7 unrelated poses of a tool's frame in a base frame.
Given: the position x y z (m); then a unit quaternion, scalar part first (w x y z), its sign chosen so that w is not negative.
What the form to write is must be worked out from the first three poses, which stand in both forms.
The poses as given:
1: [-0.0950 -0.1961 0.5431 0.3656 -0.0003 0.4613 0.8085]
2: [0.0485 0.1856 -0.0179 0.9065 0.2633 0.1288 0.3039]
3: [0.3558 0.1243 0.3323 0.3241 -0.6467 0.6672 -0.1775]
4: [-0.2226 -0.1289 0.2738 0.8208 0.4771 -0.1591 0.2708]
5: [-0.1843 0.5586 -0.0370 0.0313 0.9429 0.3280 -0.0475]
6: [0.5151 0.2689 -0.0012 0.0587 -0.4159 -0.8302 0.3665]
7: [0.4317 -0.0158 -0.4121 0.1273 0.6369 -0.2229 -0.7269]
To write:
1: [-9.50 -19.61 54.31 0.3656 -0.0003 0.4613 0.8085]
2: [4.85 18.56 -1.79 0.9065 0.2633 0.1288 0.3039]
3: [35.58 12.43 33.23 0.3241 -0.6467 0.6672 -0.1775]
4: [-22.26 -12.89 27.38 0.8208 0.4771 -0.1591 0.2708]
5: [-18.43 55.86 -3.70 0.0313 0.9429 0.3280 -0.0475]
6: [51.51 26.89 -0.12 0.0587 -0.4159 -0.8302 0.3665]
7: [43.17 -1.58 -41.21 0.1273 0.6369 -0.2229 -0.7269]
